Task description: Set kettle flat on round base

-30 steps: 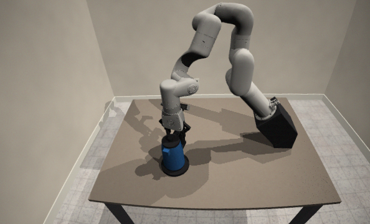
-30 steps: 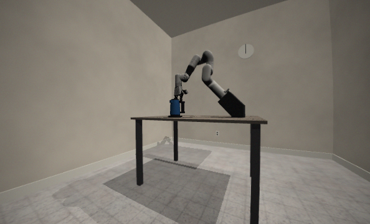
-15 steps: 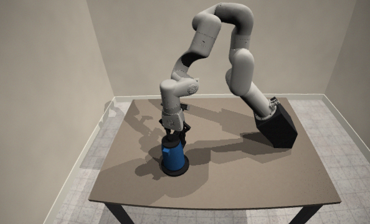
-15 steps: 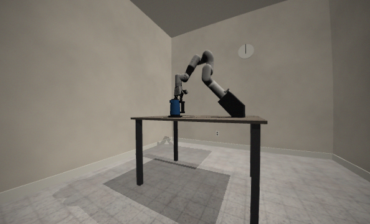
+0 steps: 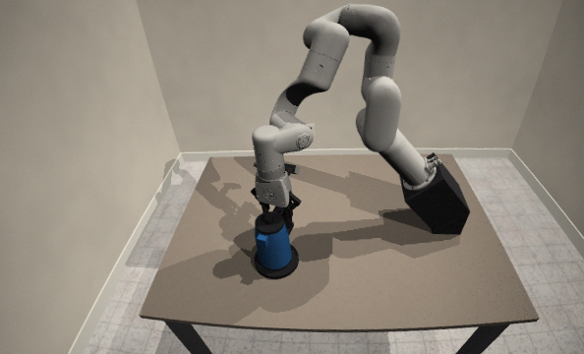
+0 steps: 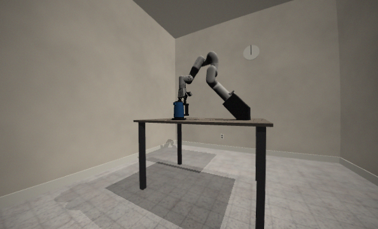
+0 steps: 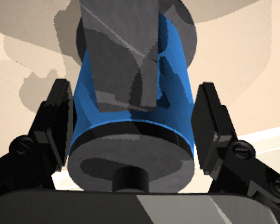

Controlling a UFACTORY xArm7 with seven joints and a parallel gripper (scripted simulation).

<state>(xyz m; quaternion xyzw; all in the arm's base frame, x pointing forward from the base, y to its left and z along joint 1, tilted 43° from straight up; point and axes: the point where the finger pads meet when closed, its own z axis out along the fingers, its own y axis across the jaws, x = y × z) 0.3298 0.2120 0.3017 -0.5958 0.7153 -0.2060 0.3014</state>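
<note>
Right now the blue kettle is 1 cm ahead of my hand, 2 cm to the left of it and 8 cm below it. The rest, counted from my hand: black round base (1 cm ahead, 5 cm to the left, 18 cm below).
</note>
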